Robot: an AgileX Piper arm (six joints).
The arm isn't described. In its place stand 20 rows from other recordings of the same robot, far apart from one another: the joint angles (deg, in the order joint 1, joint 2, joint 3, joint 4, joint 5, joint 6), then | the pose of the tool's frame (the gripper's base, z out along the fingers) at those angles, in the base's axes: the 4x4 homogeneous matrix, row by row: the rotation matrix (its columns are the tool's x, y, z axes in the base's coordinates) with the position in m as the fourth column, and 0 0 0 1 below.
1.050, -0.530, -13.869, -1.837, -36.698, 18.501 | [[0.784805 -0.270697 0.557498 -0.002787], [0.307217 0.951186 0.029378 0.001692], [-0.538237 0.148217 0.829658 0.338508], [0 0 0 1]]
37.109, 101.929, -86.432, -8.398, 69.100, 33.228 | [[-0.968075 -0.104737 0.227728 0.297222], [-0.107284 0.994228 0.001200 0.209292], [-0.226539 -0.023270 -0.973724 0.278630], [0 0 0 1]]
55.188, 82.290, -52.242, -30.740, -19.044, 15.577 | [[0.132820 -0.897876 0.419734 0.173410], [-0.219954 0.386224 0.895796 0.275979], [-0.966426 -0.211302 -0.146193 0.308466], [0 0 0 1]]
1.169, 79.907, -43.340, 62.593, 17.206, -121.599 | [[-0.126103 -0.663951 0.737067 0.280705], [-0.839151 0.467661 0.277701 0.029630], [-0.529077 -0.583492 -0.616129 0.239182], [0 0 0 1]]
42.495, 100.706, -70.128, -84.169, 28.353, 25.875 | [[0.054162 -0.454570 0.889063 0.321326], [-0.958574 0.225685 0.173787 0.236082], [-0.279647 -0.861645 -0.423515 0.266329], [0 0 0 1]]
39.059, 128.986, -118.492, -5.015, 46.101, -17.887 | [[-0.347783 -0.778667 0.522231 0.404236], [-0.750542 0.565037 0.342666 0.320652], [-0.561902 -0.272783 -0.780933 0.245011], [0 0 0 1]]
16.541, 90.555, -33.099, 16.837, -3.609, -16.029 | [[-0.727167 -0.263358 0.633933 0.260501], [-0.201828 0.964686 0.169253 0.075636], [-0.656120 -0.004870 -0.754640 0.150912], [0 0 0 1]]
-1.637, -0.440, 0.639, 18.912, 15.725, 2.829 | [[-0.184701 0.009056 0.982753 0.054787], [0.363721 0.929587 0.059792 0.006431], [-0.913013 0.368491 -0.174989 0.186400], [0 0 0 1]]
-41.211, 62.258, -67.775, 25.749, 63.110, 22.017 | [[-0.239620 0.672668 0.700071 0.172977], [0.900828 0.422956 -0.098065 -0.104620], [-0.362065 0.607145 -0.707307 0.393919], [0 0 0 1]]
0.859, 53.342, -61.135, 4.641, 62.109, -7.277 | [[-0.748903 -0.128750 0.650052 0.161180], [-0.099945 0.991669 0.081268 0.008925], [-0.655100 -0.004107 -0.755531 0.380795], [0 0 0 1]]
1.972, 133.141, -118.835, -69.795, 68.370, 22.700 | [[-0.916924 0.206211 0.341654 0.503097], [-0.217529 0.459490 -0.861133 -0.062111], [-0.334561 -0.863913 -0.376461 0.249528], [0 0 0 1]]
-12.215, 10.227, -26.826, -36.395, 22.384, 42.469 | [[0.115698 0.414334 0.902741 0.037190], [0.116959 0.896839 -0.426615 -0.029089], [-0.986374 0.154942 0.055302 0.328905], [0 0 0 1]]
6.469, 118.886, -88.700, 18.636, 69.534, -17.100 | [[-0.959449 -0.265469 -0.094781 0.395280], [-0.281720 0.914446 0.290556 0.072238], [0.009538 0.305475 -0.952152 0.178136], [0 0 0 1]]
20.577, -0.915, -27.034, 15.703, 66.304, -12.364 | [[-0.445704 -0.585155 0.677452 -0.017472], [-0.274014 0.809632 0.519049 0.017530], [-0.852211 0.045711 -0.521197 0.264489], [0 0 0 1]]
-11.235, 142.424, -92.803, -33.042, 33.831, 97.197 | [[-0.090828 0.975744 0.199186 0.450942], [0.923811 0.157251 -0.349065 -0.117740], [-0.371920 0.152305 -0.915685 0.020785], [0 0 0 1]]
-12.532, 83.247, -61.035, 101.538, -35.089, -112.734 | [[-0.513702 0.605803 0.607546 0.300466], [-0.014224 0.702011 -0.712024 -0.119293], [-0.857851 -0.374410 -0.352007 0.322736], [0 0 0 1]]
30.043, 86.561, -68.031, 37.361, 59.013, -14.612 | [[-0.860362 -0.508492 0.034813 0.237360], [-0.379984 0.685450 0.621104 0.191966], [-0.339689 0.521147 -0.782954 0.298655], [0 0 0 1]]
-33.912, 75.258, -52.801, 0.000, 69.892, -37.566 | [[-0.997265 -0.063191 0.038332 0.178825], [-0.064203 0.997604 -0.025770 -0.120220], [-0.036612 -0.028161 -0.998933 0.260763], [0 0 0 1]]
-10.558, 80.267, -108.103, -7.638, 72.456, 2.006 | [[-0.626485 0.274546 0.729480 0.252276], [0.111329 0.957833 -0.264879 -0.058752], [-0.771442 -0.084730 -0.630633 0.504903], [0 0 0 1]]
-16.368, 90.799, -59.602, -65.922, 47.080, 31.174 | [[-0.930692 0.245408 0.271270 0.290693], [-0.060958 0.627157 -0.776504 -0.148791], [-0.360689 -0.739222 -0.568730 0.262097], [0 0 0 1]]
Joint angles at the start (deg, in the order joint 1, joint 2, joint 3, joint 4, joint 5, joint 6):
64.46 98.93 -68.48 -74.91 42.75 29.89
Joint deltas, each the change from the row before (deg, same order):
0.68 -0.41 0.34 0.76 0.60 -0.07
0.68 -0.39 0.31 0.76 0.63 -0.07
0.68 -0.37 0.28 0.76 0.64 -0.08
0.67 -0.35 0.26 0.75 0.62 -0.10
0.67 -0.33 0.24 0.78 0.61 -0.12
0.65 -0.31 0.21 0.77 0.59 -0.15
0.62 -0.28 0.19 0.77 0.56 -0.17
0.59 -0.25 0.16 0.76 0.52 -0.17
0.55 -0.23 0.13 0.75 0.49 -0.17
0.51 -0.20 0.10 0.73 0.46 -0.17
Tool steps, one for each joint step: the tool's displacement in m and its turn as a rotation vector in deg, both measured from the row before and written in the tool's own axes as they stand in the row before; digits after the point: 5 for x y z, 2 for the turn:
-0.00030 0.00204 -0.00397 -0.34 0.18 0.21
-0.00027 0.00202 -0.00390 -0.33 0.21 0.20
-0.00027 0.00201 -0.00383 -0.33 0.22 0.19
-0.00025 0.00203 -0.00372 -0.34 0.21 0.16
-0.00024 0.00211 -0.00364 -0.37 0.22 0.15
-0.00023 0.00205 -0.00351 -0.37 0.21 0.12
-0.00018 0.00205 -0.00328 -0.39 0.22 0.10
-0.00019 0.00201 -0.00307 -0.40 0.21 0.10
-0.00016 0.00188 -0.00287 -0.40 0.21 0.11
-0.00015 0.00178 -0.00262 -0.39 0.21 0.11

